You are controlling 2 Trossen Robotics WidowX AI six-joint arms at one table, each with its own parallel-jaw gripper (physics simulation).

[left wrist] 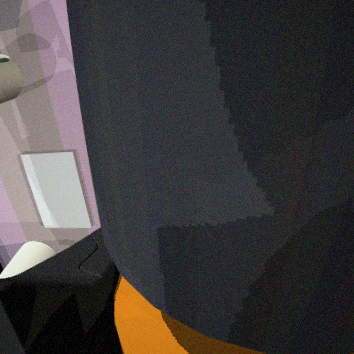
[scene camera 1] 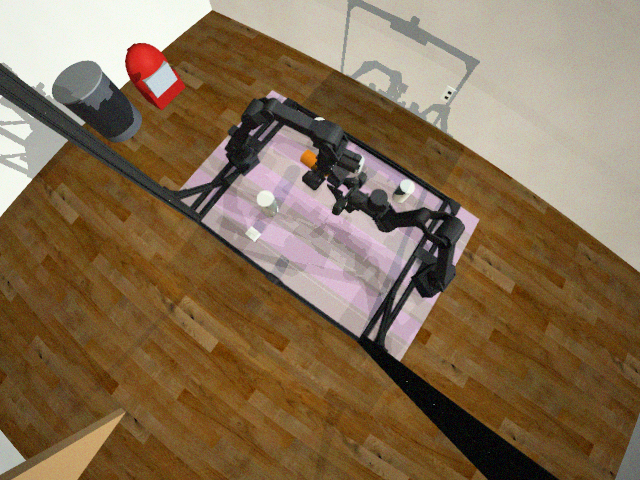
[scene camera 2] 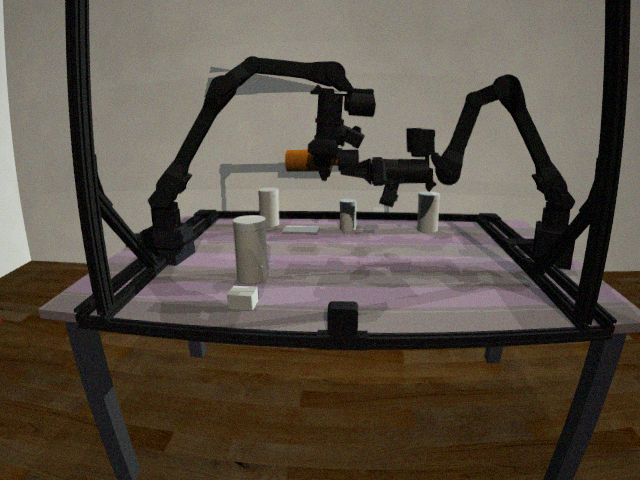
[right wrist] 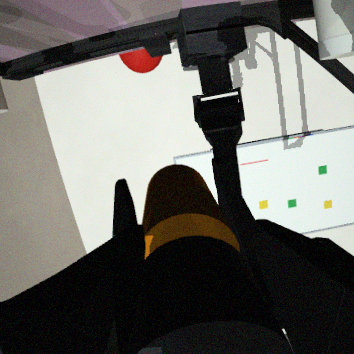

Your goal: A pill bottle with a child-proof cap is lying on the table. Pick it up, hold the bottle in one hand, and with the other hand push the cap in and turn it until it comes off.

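Note:
The orange pill bottle (scene camera 1: 308, 158) (scene camera 2: 296, 160) (left wrist: 142, 320) (right wrist: 176, 192) is held sideways above the table. My left gripper (scene camera 1: 325, 173) (scene camera 2: 324, 167) is shut on the bottle. The black cap (scene camera 2: 348, 157) (left wrist: 165, 125) (right wrist: 195, 290) is on the bottle's end; in the left wrist view its rim sits against the bottle's shoulder and no neck shows between them. My right gripper (scene camera 1: 338, 196) (scene camera 2: 354, 167) (right wrist: 198, 232) is shut on the cap, one finger at each side in the right wrist view. The fingertips' contact is mostly hidden in the scene views.
Below stand a large pale canister (scene camera 1: 267, 202) (scene camera 2: 251, 250), a canister (scene camera 2: 268, 207) at the back left, a smaller one (scene camera 2: 347, 215) and another (scene camera 1: 404, 191) (scene camera 2: 428, 212). A small white box (scene camera 1: 252, 234) (scene camera 2: 242, 298) and flat pale slab (scene camera 2: 300, 229) (left wrist: 57, 190) lie on the table.

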